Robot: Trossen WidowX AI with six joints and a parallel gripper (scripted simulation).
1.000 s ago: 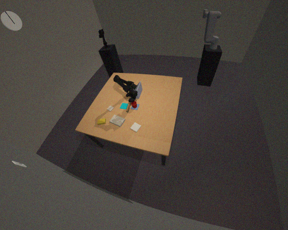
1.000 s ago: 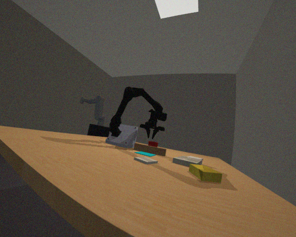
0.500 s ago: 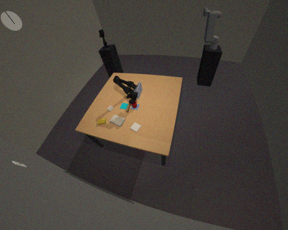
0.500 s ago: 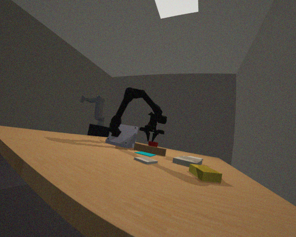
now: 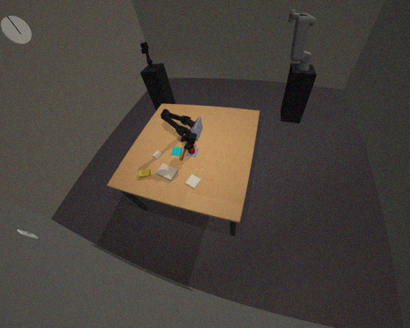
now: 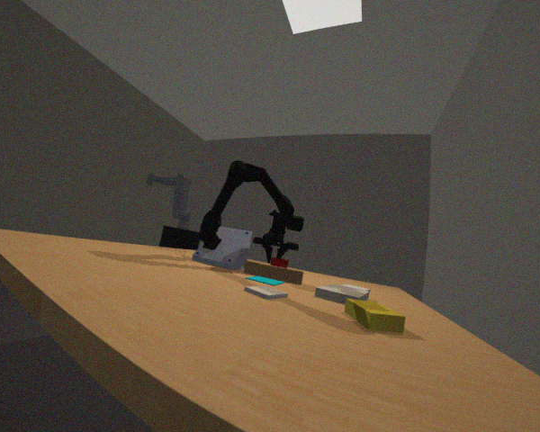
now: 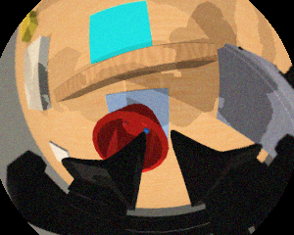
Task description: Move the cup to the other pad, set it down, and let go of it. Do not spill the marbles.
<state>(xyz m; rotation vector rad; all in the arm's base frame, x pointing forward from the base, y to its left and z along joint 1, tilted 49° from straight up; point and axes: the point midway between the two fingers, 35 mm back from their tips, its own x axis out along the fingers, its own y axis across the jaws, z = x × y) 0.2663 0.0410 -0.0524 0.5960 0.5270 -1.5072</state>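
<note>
My gripper tip is 30 mm short of the red cup and 10 mm above it. Round my gripper tip: blue marble (20 mm ahead, 10 mm to the left, 30 mm below); then light blue pad (30 mm ahead, 50 mm below); then brown bar (40 mm ahead, 80 mm to the right, 30 mm below).
</note>
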